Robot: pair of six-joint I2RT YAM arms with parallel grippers.
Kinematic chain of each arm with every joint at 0, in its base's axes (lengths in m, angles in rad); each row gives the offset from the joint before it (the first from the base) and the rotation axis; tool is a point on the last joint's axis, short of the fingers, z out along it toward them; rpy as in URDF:
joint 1: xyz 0 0 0.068 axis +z
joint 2: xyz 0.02 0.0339 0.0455 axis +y
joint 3: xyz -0.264 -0.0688 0 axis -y
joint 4: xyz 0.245 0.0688 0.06 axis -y
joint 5: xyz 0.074 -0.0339 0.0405 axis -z
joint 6: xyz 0.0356 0 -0.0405 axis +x
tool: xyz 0 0 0 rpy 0 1.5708 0
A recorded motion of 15 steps. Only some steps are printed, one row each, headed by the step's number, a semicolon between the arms.
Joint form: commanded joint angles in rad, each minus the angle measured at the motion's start. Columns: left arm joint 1, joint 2, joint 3, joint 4, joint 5, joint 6; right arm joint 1, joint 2, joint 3, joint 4, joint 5, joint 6.
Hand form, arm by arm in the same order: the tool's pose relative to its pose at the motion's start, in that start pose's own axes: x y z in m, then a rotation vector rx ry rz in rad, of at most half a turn. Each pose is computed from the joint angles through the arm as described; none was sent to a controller.
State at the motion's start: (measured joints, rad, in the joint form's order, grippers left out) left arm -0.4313 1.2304 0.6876 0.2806 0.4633 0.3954; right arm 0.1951 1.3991 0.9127 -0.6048 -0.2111 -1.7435
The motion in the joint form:
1: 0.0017 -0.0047 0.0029 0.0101 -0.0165 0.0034; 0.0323 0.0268 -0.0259 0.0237 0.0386 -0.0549
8: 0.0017 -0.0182 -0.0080 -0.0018 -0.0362 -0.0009; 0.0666 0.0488 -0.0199 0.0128 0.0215 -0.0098
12: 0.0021 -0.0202 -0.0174 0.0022 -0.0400 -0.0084; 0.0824 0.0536 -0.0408 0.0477 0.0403 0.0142
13: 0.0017 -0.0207 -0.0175 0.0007 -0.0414 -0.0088; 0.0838 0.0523 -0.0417 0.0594 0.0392 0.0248
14: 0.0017 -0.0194 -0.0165 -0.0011 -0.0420 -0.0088; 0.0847 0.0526 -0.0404 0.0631 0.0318 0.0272
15: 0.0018 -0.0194 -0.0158 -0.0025 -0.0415 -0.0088; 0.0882 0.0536 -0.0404 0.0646 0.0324 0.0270
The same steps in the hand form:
1: -0.0026 0.0017 -0.0011 -0.0230 -0.0078 0.0108; -0.0056 0.0049 0.0133 -0.0381 0.0169 -0.0777
8: -0.0007 0.0003 -0.0036 -0.0379 0.0074 0.0023; -0.0145 0.0043 0.0195 -0.0643 -0.0192 -0.0574
12: 0.0017 -0.0007 -0.0041 -0.0407 0.0116 -0.0067; -0.0175 0.0067 0.0251 -0.0597 -0.0060 -0.0496
13: 0.0017 -0.0008 -0.0042 -0.0412 0.0130 -0.0075; -0.0178 0.0056 0.0251 -0.0479 -0.0059 -0.0423
14: 0.0019 -0.0007 -0.0039 -0.0410 0.0150 -0.0084; -0.0183 0.0048 0.0250 -0.0425 -0.0131 -0.0413
15: 0.0018 -0.0007 -0.0039 -0.0404 0.0154 -0.0087; -0.0191 0.0046 0.0254 -0.0424 -0.0141 -0.0447

